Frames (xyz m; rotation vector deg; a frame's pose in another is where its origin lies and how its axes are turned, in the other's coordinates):
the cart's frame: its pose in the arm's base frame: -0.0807 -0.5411 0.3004 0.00 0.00 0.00
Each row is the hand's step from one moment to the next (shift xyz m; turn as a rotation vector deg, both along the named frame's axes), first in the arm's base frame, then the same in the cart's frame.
Working: the arm's base frame: its pose in the cart's frame: 0.0807 0.5411 -0.3004 0.00 0.00 0.00

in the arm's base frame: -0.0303 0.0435 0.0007 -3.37 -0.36 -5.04
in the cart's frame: -0.0303 0.0435 0.0007 -3.37 -0.36 -5.04
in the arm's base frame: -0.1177 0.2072 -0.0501 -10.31 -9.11 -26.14
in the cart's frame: -0.1177 0.2072 -0.0501 -10.31 -9.11 -26.14
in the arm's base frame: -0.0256 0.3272 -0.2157 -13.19 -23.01 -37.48
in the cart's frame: -0.0256 0.3272 -0.2157 -13.19 -23.01 -37.48
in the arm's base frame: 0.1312 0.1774 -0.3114 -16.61 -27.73 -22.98
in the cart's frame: 0.1312 0.1774 -0.3114 -16.61 -27.73 -22.98
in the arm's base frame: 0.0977 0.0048 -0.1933 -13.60 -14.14 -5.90
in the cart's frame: 0.0977 0.0048 -0.1933 -13.60 -14.14 -5.90
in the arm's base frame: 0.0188 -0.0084 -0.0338 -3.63 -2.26 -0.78
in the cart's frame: 0.0188 -0.0084 -0.0338 -3.63 -2.26 -0.78
